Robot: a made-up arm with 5 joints.
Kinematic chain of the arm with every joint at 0, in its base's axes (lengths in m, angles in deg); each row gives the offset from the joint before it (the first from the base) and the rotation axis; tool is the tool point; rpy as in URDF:
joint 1: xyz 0 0 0.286 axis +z
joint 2: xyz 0 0 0 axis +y
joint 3: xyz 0.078 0 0.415 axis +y
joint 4: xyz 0.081 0 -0.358 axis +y
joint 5: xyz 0.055 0 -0.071 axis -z
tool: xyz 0 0 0 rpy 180 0 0
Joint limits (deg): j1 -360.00..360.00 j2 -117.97..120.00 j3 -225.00..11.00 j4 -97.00..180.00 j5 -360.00..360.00
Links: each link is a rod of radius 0.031 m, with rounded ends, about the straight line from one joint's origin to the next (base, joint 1, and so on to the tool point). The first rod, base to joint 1, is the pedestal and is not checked.
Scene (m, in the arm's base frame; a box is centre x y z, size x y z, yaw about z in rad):
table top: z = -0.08
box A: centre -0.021 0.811 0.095 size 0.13 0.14 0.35 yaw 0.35
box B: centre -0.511 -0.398 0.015 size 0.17 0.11 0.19 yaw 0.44
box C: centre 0.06 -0.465 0 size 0.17 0.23 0.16 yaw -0.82
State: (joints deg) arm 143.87 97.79 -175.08 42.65 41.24
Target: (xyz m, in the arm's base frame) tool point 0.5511 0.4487 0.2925
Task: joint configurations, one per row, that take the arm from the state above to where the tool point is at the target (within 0.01 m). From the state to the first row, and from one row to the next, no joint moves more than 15 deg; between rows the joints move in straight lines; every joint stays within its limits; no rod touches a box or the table.
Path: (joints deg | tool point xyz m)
1: 131.06 94.57 -181.67 39.55 39.39 | -0.5640 0.6474 0.2306
2: 118.26 91.35 -188.25 36.45 37.54 | -0.4013 0.7466 0.3345
3: 105.45 88.14 -194.84 33.34 35.69 | -0.2186 0.7911 0.4343
4: 92.65 84.92 -201.42 30.24 33.84 | -0.0360 0.7781 0.5275
5: 79.84 81.70 -208.01 27.14 31.99 | 0.1277 0.7124 0.6116
6: 66.28 93.18 -213.67 20.91 35.08 | 0.2970 0.6759 0.5026
7: 52.72 104.66 -219.34 14.67 38.16 | 0.4443 0.5837 0.3951
8: 39.15 116.14 -225.00 8.44 41.24 | 0.5511 0.4487 0.2925

